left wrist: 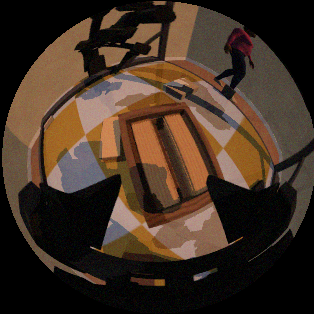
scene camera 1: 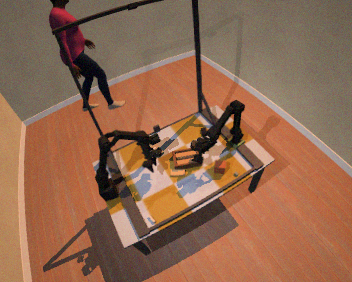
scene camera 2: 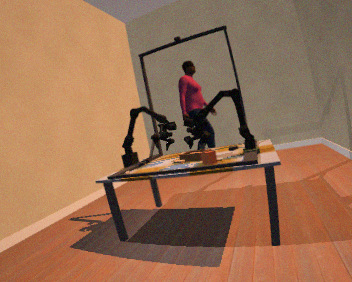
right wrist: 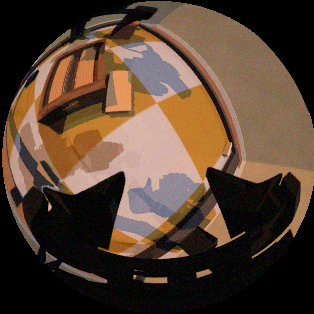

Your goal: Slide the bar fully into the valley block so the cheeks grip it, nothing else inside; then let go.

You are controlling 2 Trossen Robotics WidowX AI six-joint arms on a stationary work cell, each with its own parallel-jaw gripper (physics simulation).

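Frame: origin at the left arm's base, x back, y right, z up, level; centimetres.
Where they show: left gripper, between the fingertips: (left wrist: 165, 179) (scene camera 1: 192, 155) (scene camera 2: 195, 146); right gripper, between the fingertips: (left wrist: 99, 71) (scene camera 1: 154, 169) (scene camera 2: 162, 149) (right wrist: 166, 173); left arm's base, origin of its link: (scene camera 1: 236, 140) (scene camera 2: 250, 148); right arm's base, origin of its link: (left wrist: 93, 58) (scene camera 1: 105, 186) (scene camera 2: 129, 153).
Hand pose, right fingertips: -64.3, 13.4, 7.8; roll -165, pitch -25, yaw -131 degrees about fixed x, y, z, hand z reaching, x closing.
Things, the pixels of their top centre, and the offset from my right fingertips, as dx, dy, dz. "spot": a spot on its surface instead.
- brown wooden frame-like block, centre of its top: (left wrist: 172, 149) (right wrist: 71, 64) (scene camera 1: 186, 156) (scene camera 2: 195, 151) +25.1, -1.6, -5.6
- left strip, a spot on its surface: (left wrist: 150, 145) spot: +21.9, -3.0, -6.9
- right strip, a spot on its surface: (left wrist: 185, 145) spot: +26.0, +1.2, -6.9
- loose light wood block, centre of its top: (right wrist: 118, 87) (left wrist: 109, 134) (scene camera 1: 177, 172) +13.2, -6.4, -9.2
- red-brown block, centre of its top: (left wrist: 136, 282) (scene camera 2: 207, 151) (scene camera 1: 220, 164) +37.5, -23.3, -3.3
A brown wooden frame-like block (scene camera 1: 174, 161) (left wrist: 175, 215) (right wrist: 90, 97) lies mid-table, holding two light wood strips, the left strip (left wrist: 150, 145) and the right strip (left wrist: 185, 145), with a dark groove between them. A loose light wood block (scene camera 1: 178, 173) (left wrist: 109, 137) (right wrist: 120, 92) lies flat beside the frame, apart from it. Which piece is the bar I cannot tell. My left gripper (scene camera 1: 194, 152) (scene camera 2: 197, 143) (left wrist: 165, 179) is open and empty above the frame's end. My right gripper (scene camera 1: 156, 158) (scene camera 2: 171, 143) (right wrist: 166, 173) is open and empty, above the table to the frame's left in scene camera 1.
A red-brown block (scene camera 1: 220, 166) (scene camera 2: 209, 156) stands to the right of the frame in scene camera 1. A tan and dark piece (left wrist: 201, 91) lies farther off in the left wrist view. Dark rails run along the table edges. A person (scene camera 1: 74, 45) (scene camera 2: 191, 95) stands behind the table.
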